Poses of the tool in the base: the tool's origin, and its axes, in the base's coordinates. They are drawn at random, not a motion.
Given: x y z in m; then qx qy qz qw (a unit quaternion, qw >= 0).
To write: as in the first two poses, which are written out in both.
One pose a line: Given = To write
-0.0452 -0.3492 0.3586 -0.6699 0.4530 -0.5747 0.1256 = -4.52 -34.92 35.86 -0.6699 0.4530 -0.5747 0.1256
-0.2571 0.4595 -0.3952 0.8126 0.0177 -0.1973 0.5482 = -25.71 45.95 -39.52 0.8126 0.0177 -0.1973 0.5482
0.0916 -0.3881 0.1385 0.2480 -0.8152 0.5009 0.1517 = 9.16 -38.81 13.85 0.2480 -0.8152 0.5009 0.1517
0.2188 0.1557 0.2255 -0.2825 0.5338 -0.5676 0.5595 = 21.88 15.57 22.55 -0.2825 0.5338 -0.5676 0.5595
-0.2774 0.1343 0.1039 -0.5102 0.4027 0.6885 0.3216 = -27.74 13.43 10.39 -0.5102 0.4027 0.6885 0.3216
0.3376 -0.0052 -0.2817 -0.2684 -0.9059 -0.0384 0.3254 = 33.76 -0.52 -28.17 -0.2684 -0.9059 -0.0384 0.3254
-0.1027 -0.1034 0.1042 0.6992 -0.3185 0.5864 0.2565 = -10.27 -10.34 10.42 0.6992 -0.3185 0.5864 0.2565
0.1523 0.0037 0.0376 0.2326 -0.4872 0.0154 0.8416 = 15.23 0.37 3.76 0.2326 -0.4872 0.0154 0.8416
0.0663 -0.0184 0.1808 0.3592 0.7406 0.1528 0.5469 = 6.63 -1.84 18.08 0.3592 0.7406 0.1528 0.5469
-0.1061 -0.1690 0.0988 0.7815 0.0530 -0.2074 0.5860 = -10.61 -16.90 9.88 0.7815 0.0530 -0.2074 0.5860
